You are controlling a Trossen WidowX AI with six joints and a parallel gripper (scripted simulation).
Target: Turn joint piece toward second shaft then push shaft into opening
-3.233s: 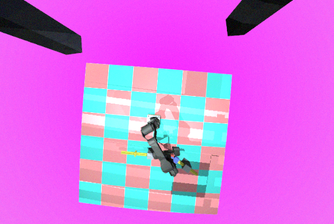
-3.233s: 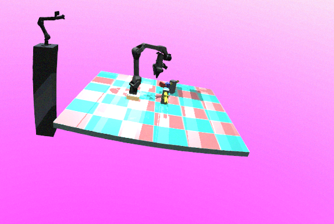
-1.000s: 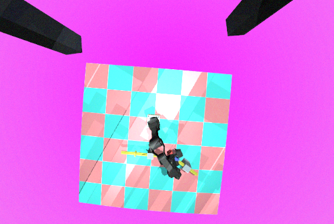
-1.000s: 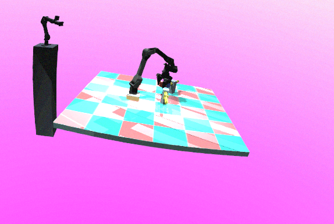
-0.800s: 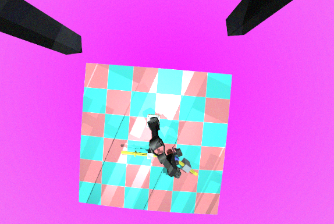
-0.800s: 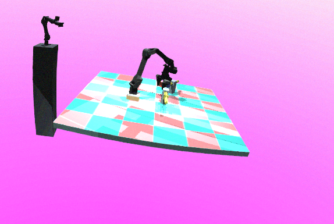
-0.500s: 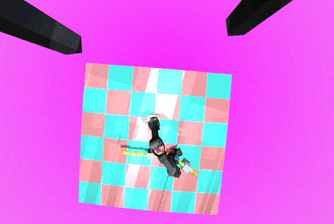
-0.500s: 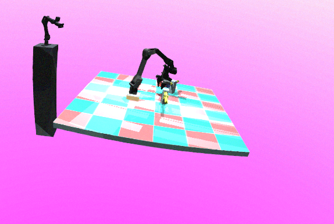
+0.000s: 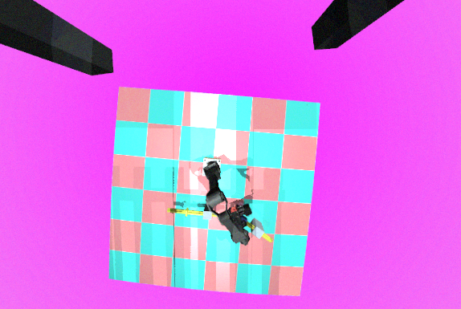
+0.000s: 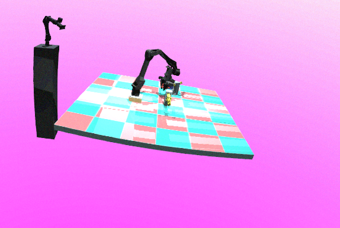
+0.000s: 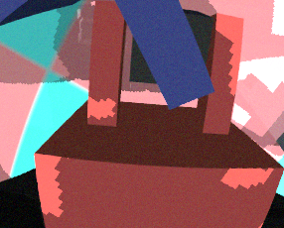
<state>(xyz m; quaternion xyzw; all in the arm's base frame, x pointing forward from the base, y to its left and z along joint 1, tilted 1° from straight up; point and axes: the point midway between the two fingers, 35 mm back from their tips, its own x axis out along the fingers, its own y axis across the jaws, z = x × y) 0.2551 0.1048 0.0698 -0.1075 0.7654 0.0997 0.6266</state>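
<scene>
Now: the red joint piece 3 cm above my gripper tip, 2 cm ahead of it and 1 cm to the left of it.
</scene>
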